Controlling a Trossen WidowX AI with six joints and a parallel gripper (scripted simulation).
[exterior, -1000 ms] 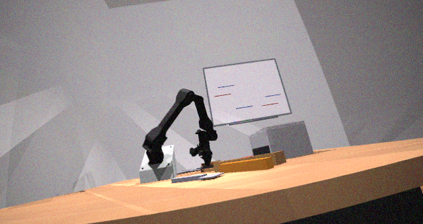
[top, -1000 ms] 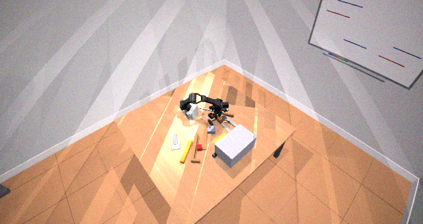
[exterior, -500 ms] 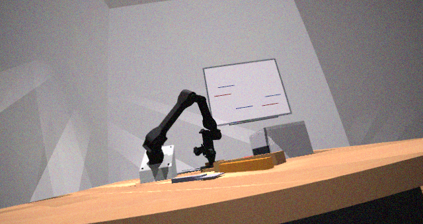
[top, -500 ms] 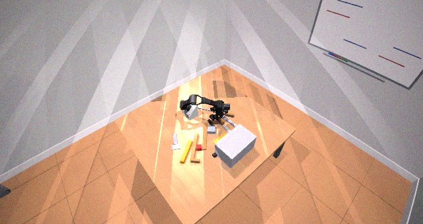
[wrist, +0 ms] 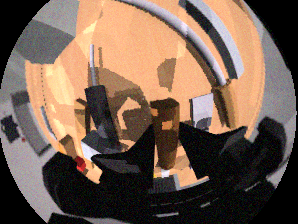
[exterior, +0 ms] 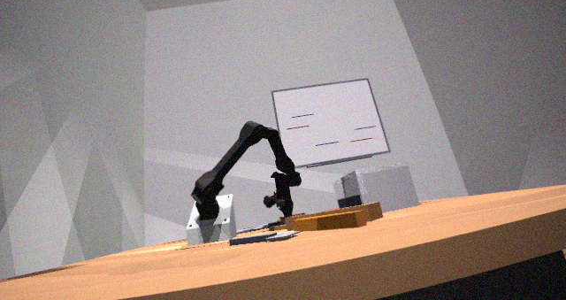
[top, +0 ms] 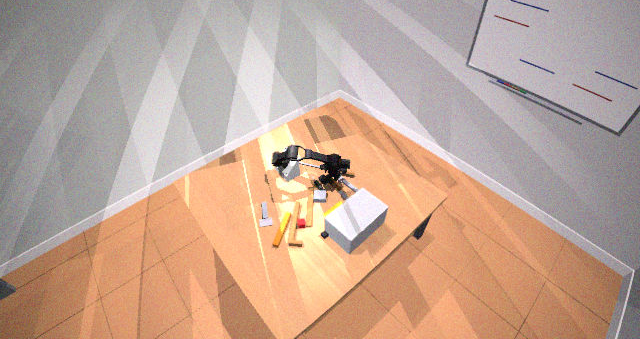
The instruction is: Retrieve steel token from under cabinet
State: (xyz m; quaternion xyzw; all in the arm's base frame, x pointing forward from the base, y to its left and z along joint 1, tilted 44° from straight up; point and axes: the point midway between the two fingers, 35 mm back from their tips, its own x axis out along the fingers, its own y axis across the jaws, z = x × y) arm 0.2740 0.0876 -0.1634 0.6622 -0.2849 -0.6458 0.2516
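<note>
My gripper tip is 140 mm to the left of the grey block, 40 mm short of it and 10 mm below it. Round my gripper tip: thin wooden stick 220 mm to the right, 50 mm ahead; red block 340 mm to the right, 130 mm ahead, 10 mm above; grey bar 130 mm behind, 120 mm to the left.
</note>
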